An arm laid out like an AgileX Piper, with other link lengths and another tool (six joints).
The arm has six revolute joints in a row. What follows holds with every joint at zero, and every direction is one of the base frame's.
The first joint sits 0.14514 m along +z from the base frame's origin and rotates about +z.
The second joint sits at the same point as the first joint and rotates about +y.
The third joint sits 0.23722 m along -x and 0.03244 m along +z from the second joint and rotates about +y.
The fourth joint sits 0.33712 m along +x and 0.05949 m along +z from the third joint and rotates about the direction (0.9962, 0, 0.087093).
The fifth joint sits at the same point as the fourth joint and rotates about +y.
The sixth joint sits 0.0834 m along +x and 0.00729 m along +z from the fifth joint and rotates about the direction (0.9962, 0, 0.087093).
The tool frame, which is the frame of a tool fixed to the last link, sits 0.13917 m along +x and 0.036 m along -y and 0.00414 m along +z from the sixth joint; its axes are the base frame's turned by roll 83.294, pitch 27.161 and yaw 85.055 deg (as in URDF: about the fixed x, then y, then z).
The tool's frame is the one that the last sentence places.
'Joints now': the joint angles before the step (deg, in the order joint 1, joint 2, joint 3, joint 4, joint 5, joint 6). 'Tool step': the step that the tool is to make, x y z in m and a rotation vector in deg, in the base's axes. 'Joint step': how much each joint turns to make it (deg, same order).
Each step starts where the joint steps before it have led.
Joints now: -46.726 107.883 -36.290 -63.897 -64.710 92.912
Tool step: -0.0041 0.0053 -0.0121 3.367 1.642 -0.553
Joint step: 0.005 1.780 -0.010 0.004 0.064 2.192
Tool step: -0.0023 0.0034 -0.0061 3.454 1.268 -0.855
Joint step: -0.002 0.862 -0.054 0.000 0.202 3.068
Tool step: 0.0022 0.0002 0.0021 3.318 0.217 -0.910
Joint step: 0.009 0.196 -0.579 0.012 -0.181 3.733
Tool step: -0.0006 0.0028 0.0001 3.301 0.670 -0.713
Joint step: -0.008 -0.021 0.009 -0.217 0.003 3.539
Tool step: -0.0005 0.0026 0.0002 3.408 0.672 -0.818
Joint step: -0.010 0.014 -0.001 -0.124 -0.010 3.607
